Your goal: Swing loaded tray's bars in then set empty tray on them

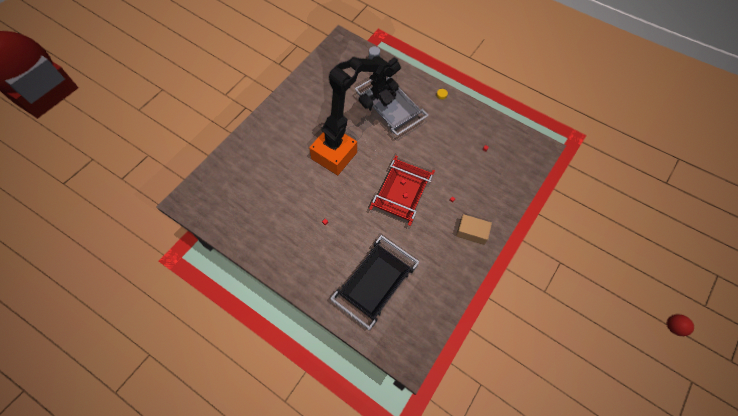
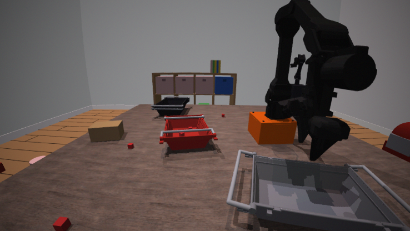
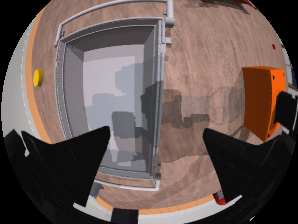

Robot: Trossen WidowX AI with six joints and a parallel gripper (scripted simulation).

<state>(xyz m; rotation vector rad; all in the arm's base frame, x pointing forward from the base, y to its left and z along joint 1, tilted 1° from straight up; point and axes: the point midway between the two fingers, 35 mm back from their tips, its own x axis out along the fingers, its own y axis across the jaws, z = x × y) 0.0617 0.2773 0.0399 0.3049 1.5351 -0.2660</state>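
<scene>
Now: the grey tray 3 cm ahead of my gripper tip, 7 cm to the left of it and 5 cm below it. Also, from my gripper tip: cardboard box (65 cm ahead, 29 cm to the right, 6 cm below); grey cylinder (20 cm behind, 29 cm to the left, 6 cm below); yellow disc (20 cm ahead, 28 cm to the left, 8 cm below).
</scene>
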